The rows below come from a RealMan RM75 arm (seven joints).
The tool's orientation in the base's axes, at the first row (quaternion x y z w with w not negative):
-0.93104, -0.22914, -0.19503, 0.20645
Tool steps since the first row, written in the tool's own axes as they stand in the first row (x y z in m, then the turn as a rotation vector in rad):
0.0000, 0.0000, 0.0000, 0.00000, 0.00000, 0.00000
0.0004, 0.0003, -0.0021, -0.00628, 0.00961, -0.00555
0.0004, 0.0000, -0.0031, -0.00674, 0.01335, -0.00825
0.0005, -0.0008, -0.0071, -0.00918, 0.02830, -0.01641
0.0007, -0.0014, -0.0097, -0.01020, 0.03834, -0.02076
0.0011, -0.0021, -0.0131, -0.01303, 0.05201, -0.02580
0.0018, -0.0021, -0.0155, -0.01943, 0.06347, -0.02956
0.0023, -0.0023, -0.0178, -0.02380, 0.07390, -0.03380
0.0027, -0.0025, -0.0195, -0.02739, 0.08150, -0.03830
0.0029, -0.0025, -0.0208, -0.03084, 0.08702, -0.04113
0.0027, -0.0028, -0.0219, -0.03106, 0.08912, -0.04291
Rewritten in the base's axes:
0.0000, 0.0000, 0.0000, 0.00000, 0.00000, 0.00000
-0.0001, -0.0011, 0.0019, -0.00176, -0.01259, -0.00106
-0.0005, -0.0013, 0.0028, -0.00096, -0.01705, -0.00011
-0.0019, -0.0025, 0.0064, 0.00243, -0.03387, 0.00121
-0.0027, -0.0032, 0.0089, 0.00552, -0.04441, 0.00143
-0.0037, -0.0041, 0.0121, 0.00878, -0.05885, 0.00033
-0.0038, -0.0050, 0.0144, 0.00834, -0.07213, -0.00283
-0.0041, -0.0058, 0.0167, 0.00892, -0.08409, -0.00435
-0.0043, -0.0063, 0.0183, 0.00862, -0.09362, -0.00446
-0.0045, -0.0068, 0.0195, 0.00784, -0.10063, -0.00530
-0.0051, -0.0072, 0.0204, 0.00824, -0.10325, -0.00453

